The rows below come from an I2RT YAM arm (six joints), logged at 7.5 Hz.
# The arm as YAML. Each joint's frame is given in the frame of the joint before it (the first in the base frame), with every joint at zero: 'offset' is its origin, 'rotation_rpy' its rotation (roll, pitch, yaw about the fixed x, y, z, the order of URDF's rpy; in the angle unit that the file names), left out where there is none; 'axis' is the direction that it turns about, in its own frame. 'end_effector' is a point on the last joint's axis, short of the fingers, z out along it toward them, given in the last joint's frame.
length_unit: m
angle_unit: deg
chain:
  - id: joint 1
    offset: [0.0, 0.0, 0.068]
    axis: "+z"
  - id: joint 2
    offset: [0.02, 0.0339, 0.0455]
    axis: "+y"
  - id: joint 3
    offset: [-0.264, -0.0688, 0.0]
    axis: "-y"
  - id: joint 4
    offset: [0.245, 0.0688, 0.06]
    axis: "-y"
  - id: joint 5
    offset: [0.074, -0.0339, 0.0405]
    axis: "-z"
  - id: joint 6
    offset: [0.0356, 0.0, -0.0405]
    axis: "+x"
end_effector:
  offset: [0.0, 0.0, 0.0]
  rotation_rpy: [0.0, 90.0, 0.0]
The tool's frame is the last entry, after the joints.
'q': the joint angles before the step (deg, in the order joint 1, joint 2, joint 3, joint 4, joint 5, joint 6). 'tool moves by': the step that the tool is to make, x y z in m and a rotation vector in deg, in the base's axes. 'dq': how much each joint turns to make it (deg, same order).
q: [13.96, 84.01, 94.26, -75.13, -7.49, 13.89]
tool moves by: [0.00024, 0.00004, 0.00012, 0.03, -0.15, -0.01]
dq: [0.00, -0.01, -0.01, 0.15, 0.01, 0.00]
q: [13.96, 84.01, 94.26, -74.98, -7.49, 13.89]
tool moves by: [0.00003, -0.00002, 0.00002, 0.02, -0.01, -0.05]
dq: [-0.01, 0.00, 0.00, 0.02, 0.00, 0.05]
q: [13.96, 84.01, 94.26, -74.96, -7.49, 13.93]
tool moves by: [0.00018, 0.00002, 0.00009, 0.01, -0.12, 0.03]
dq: [0.00, 0.00, 0.00, 0.11, 0.00, -0.04]
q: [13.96, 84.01, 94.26, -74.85, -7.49, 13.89]
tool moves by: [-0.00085, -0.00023, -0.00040, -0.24, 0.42, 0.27]
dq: [0.00, 0.00, 0.00, -0.51, 0.00, -0.31]
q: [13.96, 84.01, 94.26, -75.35, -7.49, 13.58]
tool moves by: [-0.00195, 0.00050, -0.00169, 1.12, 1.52, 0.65]
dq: [-0.01, 0.00, -0.22, -0.99, -1.59, 0.00]
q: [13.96, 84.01, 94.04, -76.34, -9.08, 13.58]
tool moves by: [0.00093, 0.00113, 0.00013, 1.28, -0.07, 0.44]
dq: [0.02, 0.09, 0.00, 0.48, -1.29, 0.11]
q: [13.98, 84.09, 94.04, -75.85, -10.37, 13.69]
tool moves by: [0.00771, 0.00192, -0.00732, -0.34, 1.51, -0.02]
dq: [0.00, 1.69, 0.00, 0.15, -0.03, 0.03]
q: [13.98, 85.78, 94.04, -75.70, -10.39, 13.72]
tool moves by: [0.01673, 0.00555, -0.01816, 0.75, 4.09, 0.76]
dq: [0.04, 4.00, 0.00, 0.20, -1.86, -0.07]
